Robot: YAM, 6 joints.
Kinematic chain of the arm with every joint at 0, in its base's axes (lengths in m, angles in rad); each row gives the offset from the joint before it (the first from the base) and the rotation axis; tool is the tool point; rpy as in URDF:
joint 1: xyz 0 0 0.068 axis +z
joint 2: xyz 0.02 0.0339 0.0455 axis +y
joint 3: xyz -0.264 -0.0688 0 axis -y
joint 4: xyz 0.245 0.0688 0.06 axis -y
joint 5: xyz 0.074 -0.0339 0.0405 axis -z
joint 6: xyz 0.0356 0 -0.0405 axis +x
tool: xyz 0 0 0 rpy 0 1.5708 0
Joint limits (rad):
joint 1: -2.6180..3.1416
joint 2: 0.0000..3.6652
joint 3: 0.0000..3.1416
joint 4: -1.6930..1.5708
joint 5: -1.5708..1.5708
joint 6: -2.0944..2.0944
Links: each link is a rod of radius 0.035 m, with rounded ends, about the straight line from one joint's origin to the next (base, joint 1, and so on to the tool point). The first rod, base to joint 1, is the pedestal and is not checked.
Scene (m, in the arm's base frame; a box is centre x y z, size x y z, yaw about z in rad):
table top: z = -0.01
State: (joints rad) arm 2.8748 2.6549 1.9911 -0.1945 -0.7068 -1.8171
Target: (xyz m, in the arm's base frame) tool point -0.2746 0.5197 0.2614
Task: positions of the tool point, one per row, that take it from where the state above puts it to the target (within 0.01 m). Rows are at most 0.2 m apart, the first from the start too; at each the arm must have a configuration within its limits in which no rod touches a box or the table.
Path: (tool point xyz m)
1: -0.4997 0.2810 0.1211
2: -0.4089 0.4200 0.1899
3: -0.2746 0.5197 0.2614

